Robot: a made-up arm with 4 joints.
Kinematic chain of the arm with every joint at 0, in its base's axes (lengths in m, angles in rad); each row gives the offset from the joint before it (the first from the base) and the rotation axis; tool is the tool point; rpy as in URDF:
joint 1: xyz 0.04 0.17 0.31 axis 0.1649 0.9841 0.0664
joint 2: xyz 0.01 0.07 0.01 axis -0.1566 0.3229 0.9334
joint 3: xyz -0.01 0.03 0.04 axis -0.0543 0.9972 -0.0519
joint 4: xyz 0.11 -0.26 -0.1 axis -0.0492 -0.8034 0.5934
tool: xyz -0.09 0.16 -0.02 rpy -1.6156 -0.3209 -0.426
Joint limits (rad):
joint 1: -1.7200..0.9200
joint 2: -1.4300..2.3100
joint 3: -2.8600..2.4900
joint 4: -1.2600..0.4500
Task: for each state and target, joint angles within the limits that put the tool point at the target. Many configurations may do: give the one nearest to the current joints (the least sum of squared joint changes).
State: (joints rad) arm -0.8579 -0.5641 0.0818 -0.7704
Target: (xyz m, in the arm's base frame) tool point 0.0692 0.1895 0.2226
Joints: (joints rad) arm -0.7777 -0.5961 0.3674 -0.0156
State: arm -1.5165 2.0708 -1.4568 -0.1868
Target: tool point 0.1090 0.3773 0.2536
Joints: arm -1.3617 2.3100 -1.6652 0.1793
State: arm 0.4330 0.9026 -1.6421 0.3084
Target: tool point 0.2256 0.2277 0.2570
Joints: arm 0.4315 0.3701 -1.5594 0.4452
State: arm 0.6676 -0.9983 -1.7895 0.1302
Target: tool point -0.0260 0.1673 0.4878
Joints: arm 0.3038 -1.4300 -2.6496 0.2506
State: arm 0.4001 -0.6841 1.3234 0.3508
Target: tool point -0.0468 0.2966 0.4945
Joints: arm 0.9200 -1.0264 1.7462 0.4488
